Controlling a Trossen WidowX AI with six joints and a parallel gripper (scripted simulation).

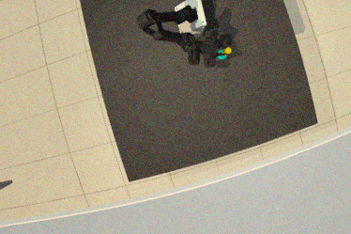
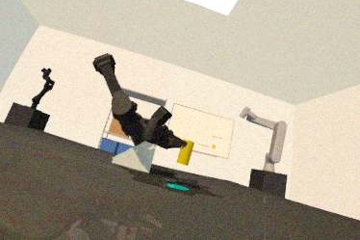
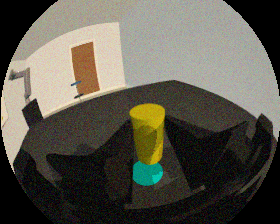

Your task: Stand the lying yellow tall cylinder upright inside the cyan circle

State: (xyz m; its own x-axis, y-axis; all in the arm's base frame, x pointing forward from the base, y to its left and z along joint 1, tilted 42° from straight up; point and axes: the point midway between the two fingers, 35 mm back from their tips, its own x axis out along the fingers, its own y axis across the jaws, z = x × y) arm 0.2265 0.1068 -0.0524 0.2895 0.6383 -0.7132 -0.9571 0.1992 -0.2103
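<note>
My gripper tip is 1 cm past the cyan circle and 12 cm above it. Also, from my gripper tip: yellow tall cylinder: 2 cm below.
</note>
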